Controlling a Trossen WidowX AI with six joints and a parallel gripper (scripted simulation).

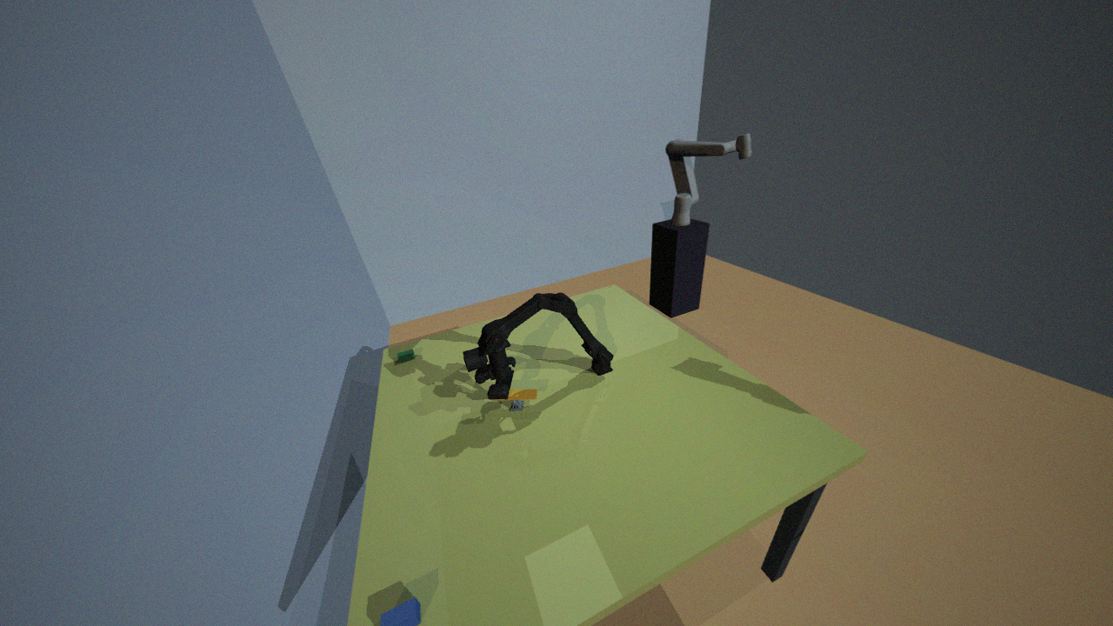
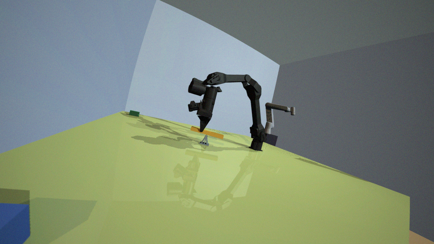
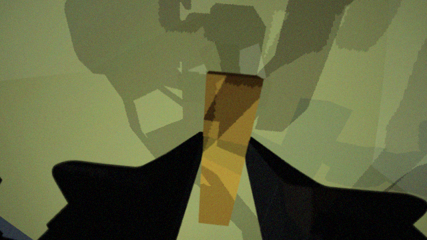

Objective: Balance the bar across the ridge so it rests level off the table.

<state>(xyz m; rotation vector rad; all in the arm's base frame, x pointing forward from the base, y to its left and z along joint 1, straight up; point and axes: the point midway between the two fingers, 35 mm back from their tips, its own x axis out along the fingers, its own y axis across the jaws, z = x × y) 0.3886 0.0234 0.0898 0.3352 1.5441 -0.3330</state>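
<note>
My gripper tip is now 30 mm past the bar and 10 mm to the right of it. The rest, counted from my gripper tip: blue block 480 mm to the left, 350 mm ahead, 40 mm below; then green block 520 mm to the right, 350 mm ahead, 40 mm below.
</note>
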